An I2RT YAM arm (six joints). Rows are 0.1 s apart.
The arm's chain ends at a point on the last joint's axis. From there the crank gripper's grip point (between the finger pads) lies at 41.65 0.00 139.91 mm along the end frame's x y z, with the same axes.
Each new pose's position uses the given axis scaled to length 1; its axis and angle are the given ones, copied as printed.
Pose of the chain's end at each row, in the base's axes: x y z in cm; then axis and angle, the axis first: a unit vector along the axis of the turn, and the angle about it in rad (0 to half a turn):
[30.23 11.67 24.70 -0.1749 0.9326 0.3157 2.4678]
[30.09 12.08 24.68 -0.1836 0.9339 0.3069 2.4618]
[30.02 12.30 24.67 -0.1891 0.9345 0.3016 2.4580]
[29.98 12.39 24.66 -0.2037 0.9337 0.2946 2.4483]
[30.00 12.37 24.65 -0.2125 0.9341 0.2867 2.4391]
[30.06 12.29 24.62 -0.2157 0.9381 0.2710 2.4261]
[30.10 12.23 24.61 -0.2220 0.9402 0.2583 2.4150]
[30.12 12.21 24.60 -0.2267 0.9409 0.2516 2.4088]
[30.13 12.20 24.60 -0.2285 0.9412 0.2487 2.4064]
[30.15 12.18 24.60 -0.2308 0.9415 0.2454 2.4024]
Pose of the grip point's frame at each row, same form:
[33.97 20.15 13.42 -0.1749 0.9326 0.3157 2.4678]
[33.91 20.36 13.28 -0.1836 0.9339 0.3069 2.4618]
[33.90 20.46 13.20 -0.1891 0.9345 0.3016 2.4580]
[33.95 20.40 13.12 -0.2037 0.9337 0.2946 2.4483]
[34.09 20.21 13.04 -0.2125 0.9341 0.2867 2.4391]
[34.43 19.77 12.87 -0.2157 0.9381 0.2710 2.4261]
[34.68 19.43 12.76 -0.2220 0.9402 0.2583 2.4150]
[34.81 19.26 12.71 -0.2267 0.9409 0.2516 2.4088]
[34.87 19.18 12.69 -0.2285 0.9412 0.2487 2.4064]
[34.95 19.09 12.67 -0.2308 0.9415 0.2454 2.4024]

